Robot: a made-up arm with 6 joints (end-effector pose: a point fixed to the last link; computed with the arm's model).
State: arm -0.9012 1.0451 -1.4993 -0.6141 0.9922 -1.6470
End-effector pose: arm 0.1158 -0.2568 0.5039 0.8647 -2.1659 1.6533
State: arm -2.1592 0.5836 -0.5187 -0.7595 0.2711 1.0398
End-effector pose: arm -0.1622 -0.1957 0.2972 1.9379 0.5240 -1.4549
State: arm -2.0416 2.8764 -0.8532 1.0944 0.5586 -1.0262
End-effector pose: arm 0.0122 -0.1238 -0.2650 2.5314 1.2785 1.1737
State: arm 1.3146 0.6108 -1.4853 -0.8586 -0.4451 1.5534
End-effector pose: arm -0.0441 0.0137 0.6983 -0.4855 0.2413 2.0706
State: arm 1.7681 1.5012 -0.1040 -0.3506 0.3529 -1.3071
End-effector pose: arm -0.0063 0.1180 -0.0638 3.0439 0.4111 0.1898
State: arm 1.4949 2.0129 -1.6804 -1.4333 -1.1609 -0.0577
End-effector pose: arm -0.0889 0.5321 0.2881 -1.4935 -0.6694 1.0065
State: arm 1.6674 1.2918 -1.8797 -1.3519 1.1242 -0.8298
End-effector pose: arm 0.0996 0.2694 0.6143 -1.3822 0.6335 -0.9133
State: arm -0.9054 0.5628 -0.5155 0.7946 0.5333 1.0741
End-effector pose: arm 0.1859 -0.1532 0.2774 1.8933 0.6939 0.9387
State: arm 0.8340 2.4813 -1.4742 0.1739 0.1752 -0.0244
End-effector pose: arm 0.3429 0.3844 -0.1194 -0.9231 2.5507 0.3476
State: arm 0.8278 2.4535 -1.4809 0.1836 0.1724 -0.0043
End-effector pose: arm 0.3512 0.3889 -0.1028 -0.8675 2.5349 0.3770
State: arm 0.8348 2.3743 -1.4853 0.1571 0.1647 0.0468
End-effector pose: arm 0.3607 0.4037 -0.0587 -0.8172 2.4619 0.4309
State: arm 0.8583 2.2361 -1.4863 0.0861 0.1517 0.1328
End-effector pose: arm 0.3652 0.4255 0.0189 -0.7769 2.3227 0.5129
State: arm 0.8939 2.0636 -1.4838 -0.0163 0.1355 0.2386
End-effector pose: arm 0.3564 0.4430 0.1172 -0.7463 2.1427 0.6104
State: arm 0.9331 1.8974 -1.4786 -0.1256 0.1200 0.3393
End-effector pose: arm 0.3349 0.4484 0.2110 -0.7274 1.9648 0.7000
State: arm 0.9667 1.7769 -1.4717 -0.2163 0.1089 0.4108
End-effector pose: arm 0.3113 0.4452 0.2761 -0.7253 1.8313 0.7581
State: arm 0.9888 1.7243 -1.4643 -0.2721 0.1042 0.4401
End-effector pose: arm 0.2966 0.4434 0.3019 -0.7450 1.7664 0.7731
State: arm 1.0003 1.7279 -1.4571 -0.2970 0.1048 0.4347
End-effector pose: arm 0.2919 0.4467 0.2967 -0.7832 1.7583 0.7538
